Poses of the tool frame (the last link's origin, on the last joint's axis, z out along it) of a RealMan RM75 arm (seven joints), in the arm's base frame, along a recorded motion.
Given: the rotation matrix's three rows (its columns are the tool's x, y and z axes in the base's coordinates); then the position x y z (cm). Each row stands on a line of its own.
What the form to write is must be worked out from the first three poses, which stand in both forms.
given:
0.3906, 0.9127, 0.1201
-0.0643, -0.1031, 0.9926
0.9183, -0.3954, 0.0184
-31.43, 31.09, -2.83
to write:
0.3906, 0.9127, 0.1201
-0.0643, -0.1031, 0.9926
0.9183, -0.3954, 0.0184
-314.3, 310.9, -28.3

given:
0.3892, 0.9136, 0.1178
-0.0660, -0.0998, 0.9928
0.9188, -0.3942, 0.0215
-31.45, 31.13, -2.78
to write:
0.3892, 0.9136, 0.1178
-0.0660, -0.0998, 0.9928
0.9188, -0.3942, 0.0215
-314.5, 311.3, -27.8

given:
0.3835, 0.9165, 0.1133
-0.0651, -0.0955, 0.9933
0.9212, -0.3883, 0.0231
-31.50, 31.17, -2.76
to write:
0.3835, 0.9165, 0.1133
-0.0651, -0.0955, 0.9933
0.9212, -0.3883, 0.0231
-315.0, 311.7, -27.6

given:
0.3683, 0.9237, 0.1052
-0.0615, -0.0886, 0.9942
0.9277, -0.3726, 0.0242
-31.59, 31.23, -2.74
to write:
0.3683, 0.9237, 0.1052
-0.0615, -0.0886, 0.9942
0.9277, -0.3726, 0.0242
-315.9, 312.3, -27.4

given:
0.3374, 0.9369, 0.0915
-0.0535, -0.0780, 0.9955
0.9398, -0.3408, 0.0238
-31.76, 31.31, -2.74
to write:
0.3374, 0.9369, 0.0915
-0.0535, -0.0780, 0.9955
0.9398, -0.3408, 0.0238
-317.6, 313.1, -27.4

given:
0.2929, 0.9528, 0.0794
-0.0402, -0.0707, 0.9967
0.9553, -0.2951, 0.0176
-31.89, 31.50, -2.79
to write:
0.2929, 0.9528, 0.0794
-0.0402, -0.0707, 0.9967
0.9553, -0.2951, 0.0176
-318.9, 315.0, -27.9

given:
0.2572, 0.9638, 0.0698
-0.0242, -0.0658, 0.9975
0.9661, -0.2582, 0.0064
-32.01, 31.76, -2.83
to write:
0.2572, 0.9638, 0.0698
-0.0242, -0.0658, 0.9975
0.9661, -0.2582, 0.0064
-320.1, 317.6, -28.3

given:
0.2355, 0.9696, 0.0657
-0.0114, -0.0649, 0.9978
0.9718, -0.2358, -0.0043
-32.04, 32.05, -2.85
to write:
0.2355, 0.9696, 0.0657
-0.0114, -0.0649, 0.9978
0.9718, -0.2358, -0.0043
-320.4, 320.5, -28.5

